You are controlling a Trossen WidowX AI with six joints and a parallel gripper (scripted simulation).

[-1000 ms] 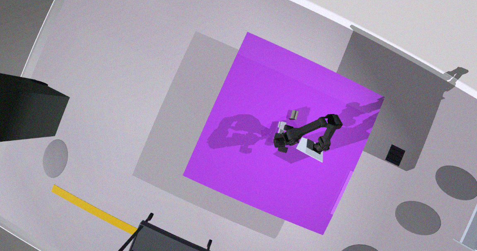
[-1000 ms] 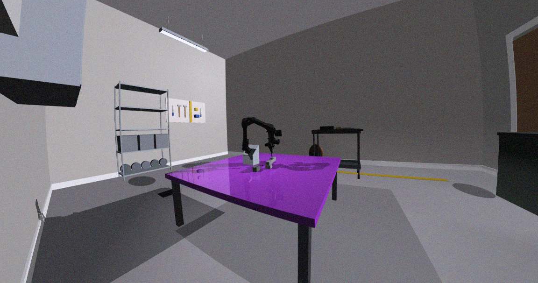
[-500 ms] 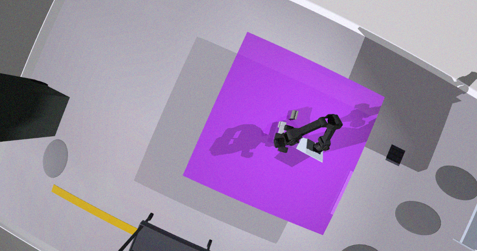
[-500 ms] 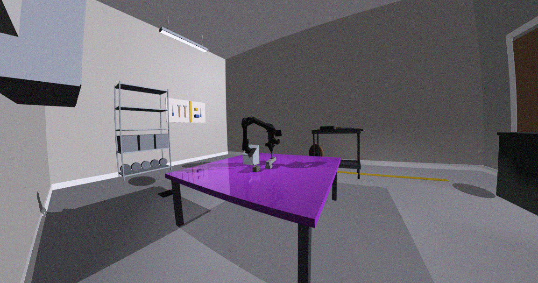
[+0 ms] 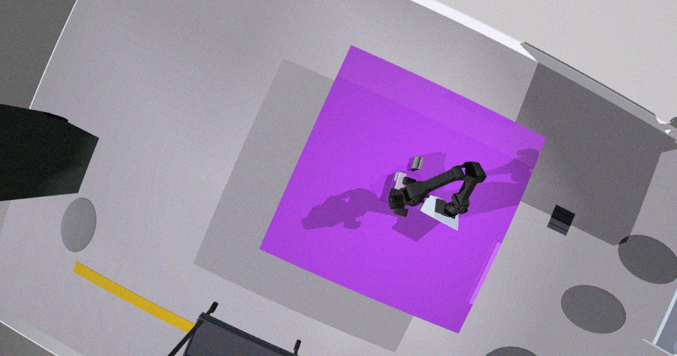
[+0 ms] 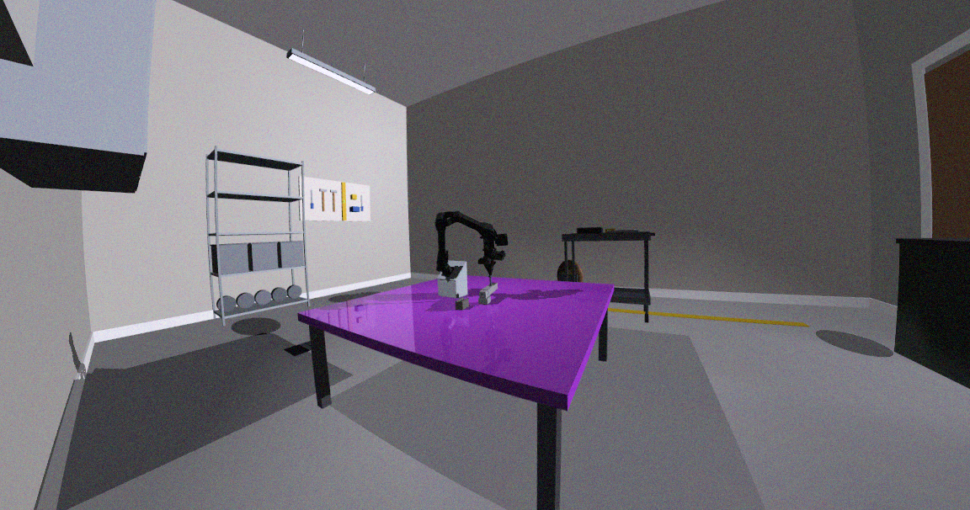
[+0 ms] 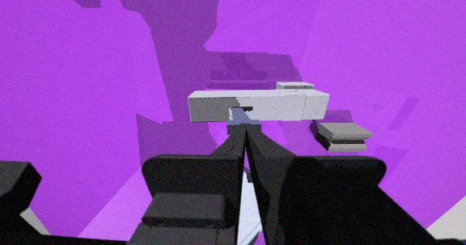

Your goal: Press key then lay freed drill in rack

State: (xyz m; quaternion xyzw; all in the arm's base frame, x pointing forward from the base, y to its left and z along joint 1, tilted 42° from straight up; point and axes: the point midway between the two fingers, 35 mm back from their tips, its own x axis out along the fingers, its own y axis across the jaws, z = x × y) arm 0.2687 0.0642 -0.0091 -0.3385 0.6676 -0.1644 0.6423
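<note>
Now: the dark key 3 cm below my gripper tip. From my gripper tip the other things lie so: slim drill 1 cm ahead, 5 cm to the right, 8 cm below; rack 3 cm behind, 21 cm to the right, 11 cm below; pale grey block 3 cm to the right, 9 cm below.
</note>
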